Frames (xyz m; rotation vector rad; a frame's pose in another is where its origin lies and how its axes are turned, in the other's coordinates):
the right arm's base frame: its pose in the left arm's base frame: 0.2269 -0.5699 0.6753 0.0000 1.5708 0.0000
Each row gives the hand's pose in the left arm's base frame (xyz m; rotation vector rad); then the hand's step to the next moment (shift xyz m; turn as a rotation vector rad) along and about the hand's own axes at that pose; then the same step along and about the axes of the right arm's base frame.
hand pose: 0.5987 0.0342 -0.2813 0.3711 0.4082 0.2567
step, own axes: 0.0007 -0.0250 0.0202 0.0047 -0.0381 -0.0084
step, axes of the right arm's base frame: -0.0070 -0.0283 0.0135 0.0240 -0.0304 0.0070
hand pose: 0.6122 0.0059 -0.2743 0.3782 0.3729 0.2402
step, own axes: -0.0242 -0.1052 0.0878 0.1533 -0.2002 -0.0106
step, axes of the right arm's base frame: -0.0411 -0.1296 0.0296 0.1366 -0.1321 0.1661
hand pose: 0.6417 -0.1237 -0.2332 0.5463 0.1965 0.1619
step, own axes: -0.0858 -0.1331 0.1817 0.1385 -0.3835 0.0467
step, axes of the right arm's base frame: -0.0937 -0.2202 -0.0284 0.1836 -0.3181 0.1832
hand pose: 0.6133 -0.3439 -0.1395 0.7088 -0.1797 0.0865
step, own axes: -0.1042 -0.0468 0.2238 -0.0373 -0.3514 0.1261
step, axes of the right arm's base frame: -0.1166 -0.1836 -0.1258 0.1379 -0.3489 -0.0045
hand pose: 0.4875 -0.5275 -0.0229 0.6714 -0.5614 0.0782
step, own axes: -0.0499 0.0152 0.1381 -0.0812 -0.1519 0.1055
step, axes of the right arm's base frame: -0.0714 -0.0667 -0.1106 0.0605 -0.1748 -0.0810
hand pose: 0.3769 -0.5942 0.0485 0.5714 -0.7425 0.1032
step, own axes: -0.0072 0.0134 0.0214 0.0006 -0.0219 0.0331
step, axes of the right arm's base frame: -0.0140 0.0008 -0.0222 -0.0101 -0.0360 -0.0135
